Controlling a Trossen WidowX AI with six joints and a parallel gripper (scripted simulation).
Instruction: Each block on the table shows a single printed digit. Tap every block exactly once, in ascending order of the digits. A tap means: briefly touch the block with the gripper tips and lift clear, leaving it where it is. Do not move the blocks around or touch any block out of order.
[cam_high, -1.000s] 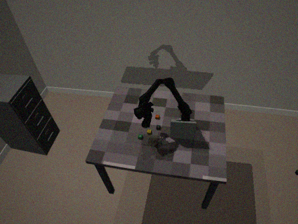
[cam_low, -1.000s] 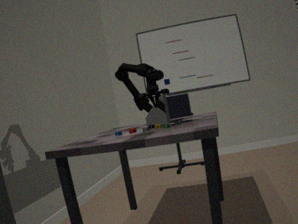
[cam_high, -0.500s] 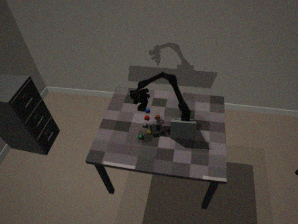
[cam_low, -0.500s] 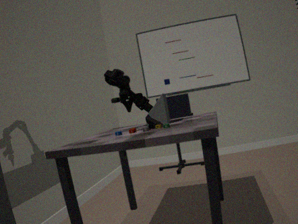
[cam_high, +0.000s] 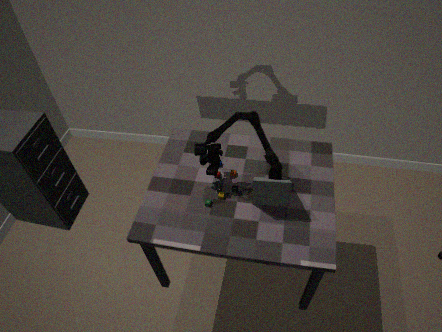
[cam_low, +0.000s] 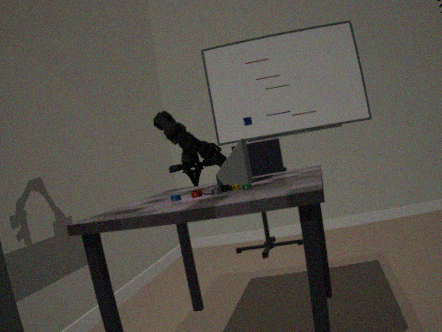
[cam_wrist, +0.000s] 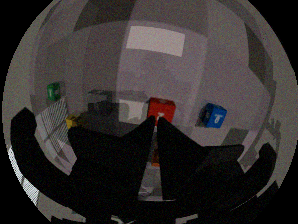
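My gripper tip is now 1 cm past the red block, 1 cm to the left of it and 3 cm above it. Also, from my gripper tip: blue block: 1 cm ahead, 9 cm to the right, 3 cm below; then grey block: 2 cm behind, 8 cm to the left, 3 cm below; then orange block: 10 cm behind, 4 cm to the right, 3 cm below.
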